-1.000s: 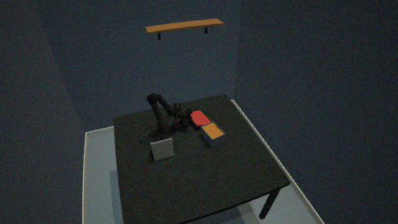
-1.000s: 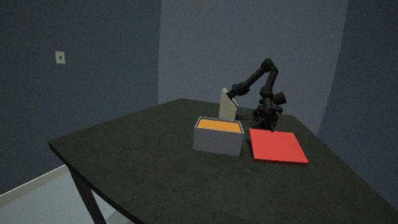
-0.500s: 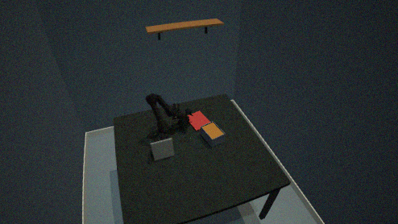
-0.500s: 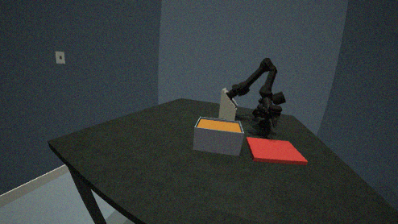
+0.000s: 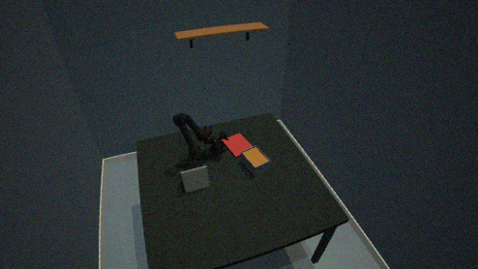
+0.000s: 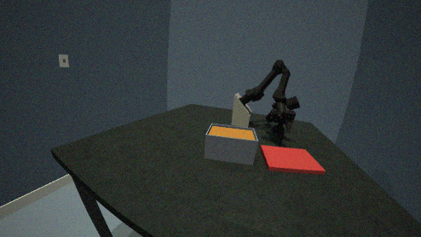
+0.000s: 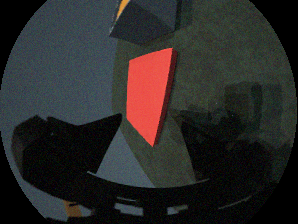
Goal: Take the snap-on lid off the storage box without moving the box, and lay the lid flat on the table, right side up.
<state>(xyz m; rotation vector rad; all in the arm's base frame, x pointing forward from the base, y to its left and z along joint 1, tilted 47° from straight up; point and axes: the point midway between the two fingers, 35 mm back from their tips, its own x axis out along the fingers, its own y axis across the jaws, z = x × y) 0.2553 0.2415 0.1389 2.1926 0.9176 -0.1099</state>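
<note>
Now: gripper tip 110 mm short of the lid, 50 mm above it and 20 mm to the right of it. The rest, counted from my gripper tip: storage box: 240 mm to the right, 160 mm ahead, 10 mm below.
</note>
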